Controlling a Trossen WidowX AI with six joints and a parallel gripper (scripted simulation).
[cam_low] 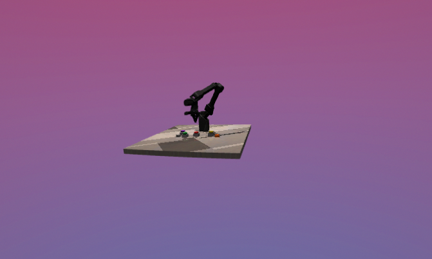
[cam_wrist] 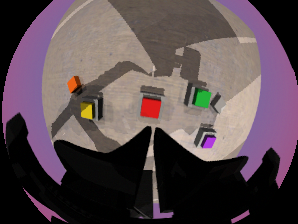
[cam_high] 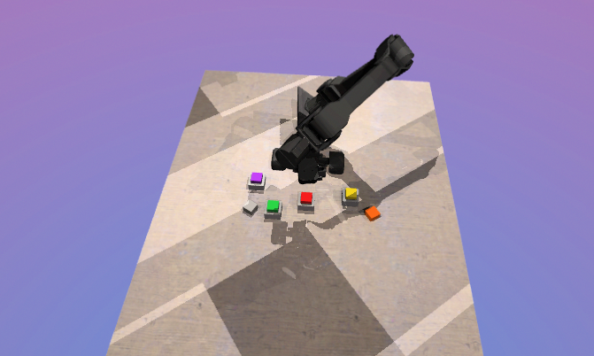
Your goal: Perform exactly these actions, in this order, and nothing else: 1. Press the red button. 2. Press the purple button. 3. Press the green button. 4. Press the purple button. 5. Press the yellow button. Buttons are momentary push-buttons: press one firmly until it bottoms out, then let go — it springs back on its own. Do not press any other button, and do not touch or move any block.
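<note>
Right now the green button is 4 cm ahead of my gripper tip, 9 cm to the right of it and 9 cm below it. Round my gripper tip: red button: 9 cm below; then grey block: 5 cm ahead, 16 cm to the right, 11 cm below; then yellow button: 5 cm behind, 13 cm to the left, 9 cm below.
</note>
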